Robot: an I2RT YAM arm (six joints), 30 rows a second.
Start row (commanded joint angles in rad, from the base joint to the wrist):
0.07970, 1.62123, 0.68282, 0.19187, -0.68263, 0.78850
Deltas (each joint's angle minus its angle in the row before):
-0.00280, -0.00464, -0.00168, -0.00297, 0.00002, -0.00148
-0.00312, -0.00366, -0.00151, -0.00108, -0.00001, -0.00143
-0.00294, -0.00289, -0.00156, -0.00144, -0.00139, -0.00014
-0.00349, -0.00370, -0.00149, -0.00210, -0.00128, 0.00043
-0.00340, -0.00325, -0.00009, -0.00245, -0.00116, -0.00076
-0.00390, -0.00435, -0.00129, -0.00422, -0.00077, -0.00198
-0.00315, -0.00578, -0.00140, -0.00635, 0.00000, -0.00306
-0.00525, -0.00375, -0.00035, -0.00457, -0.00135, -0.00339
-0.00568, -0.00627, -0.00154, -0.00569, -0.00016, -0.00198
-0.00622, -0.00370, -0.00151, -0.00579, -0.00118, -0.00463
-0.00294, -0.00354, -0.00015, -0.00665, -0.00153, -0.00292
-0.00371, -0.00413, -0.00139, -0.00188, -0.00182, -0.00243
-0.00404, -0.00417, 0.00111, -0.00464, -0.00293, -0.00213
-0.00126, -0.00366, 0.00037, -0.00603, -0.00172, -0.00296
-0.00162, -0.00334, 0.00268, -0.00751, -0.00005, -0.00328
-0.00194, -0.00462, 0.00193, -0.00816, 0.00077, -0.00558
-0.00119, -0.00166, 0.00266, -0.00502, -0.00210, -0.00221
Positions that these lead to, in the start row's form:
0.07690, 1.61659, 0.68114, 0.18890, -0.68261, 0.78702
0.07378, 1.61293, 0.67963, 0.18782, -0.68262, 0.78559
0.07084, 1.61004, 0.67807, 0.18638, -0.68401, 0.78545
0.06735, 1.60634, 0.67658, 0.18428, -0.68529, 0.78588
0.06395, 1.60309, 0.67649, 0.18183, -0.68645, 0.78512
0.06005, 1.59874, 0.67520, 0.17761, -0.68722, 0.78314
0.05690, 1.59296, 0.67380, 0.17126, -0.68722, 0.78008
0.05165, 1.58921, 0.67345, 0.16669, -0.68857, 0.77669
0.04597, 1.58294, 0.67191, 0.16100, -0.68873, 0.77471
0.03975, 1.57924, 0.67040, 0.15521, -0.68991, 0.77008
0.03681, 1.57570, 0.67025, 0.14856, -0.69144, 0.76716
0.03310, 1.57157, 0.66886, 0.14668, -0.69326, 0.76473
0.02906, 1.56740, 0.66997, 0.14204, -0.69619, 0.76260
0.02780, 1.56374, 0.67034, 0.13601, -0.69791, 0.75964
0.02618, 1.56040, 0.67302, 0.12850, -0.69796, 0.75636
0.02424, 1.55578, 0.67495, 0.12034, -0.69719, 0.75078
0.02305, 1.55412, 0.67761, 0.11532, -0.69929, 0.74857

